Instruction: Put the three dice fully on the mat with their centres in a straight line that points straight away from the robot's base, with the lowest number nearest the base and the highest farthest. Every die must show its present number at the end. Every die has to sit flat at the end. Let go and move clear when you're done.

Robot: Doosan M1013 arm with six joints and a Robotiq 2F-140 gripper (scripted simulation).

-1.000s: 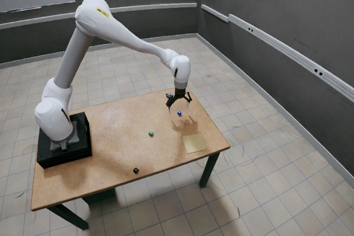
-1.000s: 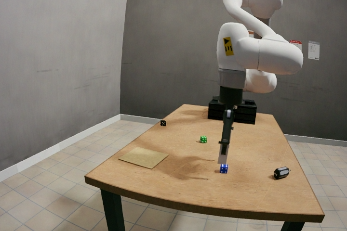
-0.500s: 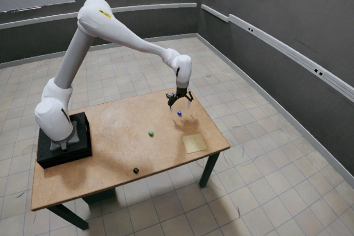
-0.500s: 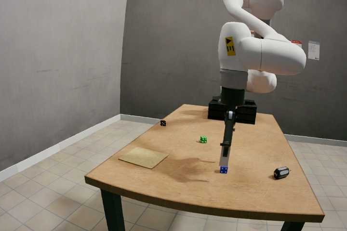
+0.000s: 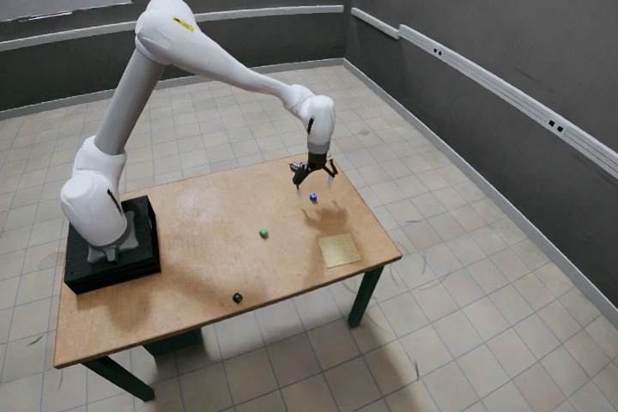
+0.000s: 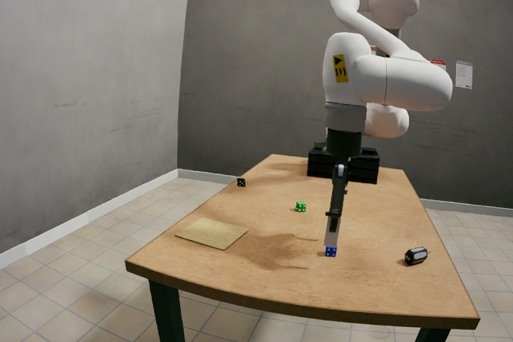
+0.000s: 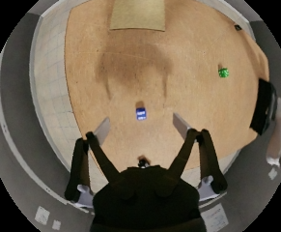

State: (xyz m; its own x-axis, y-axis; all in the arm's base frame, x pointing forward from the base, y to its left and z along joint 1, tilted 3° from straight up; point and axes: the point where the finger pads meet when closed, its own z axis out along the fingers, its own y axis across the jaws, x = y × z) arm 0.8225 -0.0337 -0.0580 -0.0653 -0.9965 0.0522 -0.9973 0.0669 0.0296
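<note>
Now: the blue die 60 mm below my hand. Round my hand: tan mat (30 mm behind, 290 mm to the right, 70 mm below); then green die (280 mm behind, 100 mm to the right, 60 mm below); then black die (460 mm behind, 340 mm to the right, 60 mm below).
</note>
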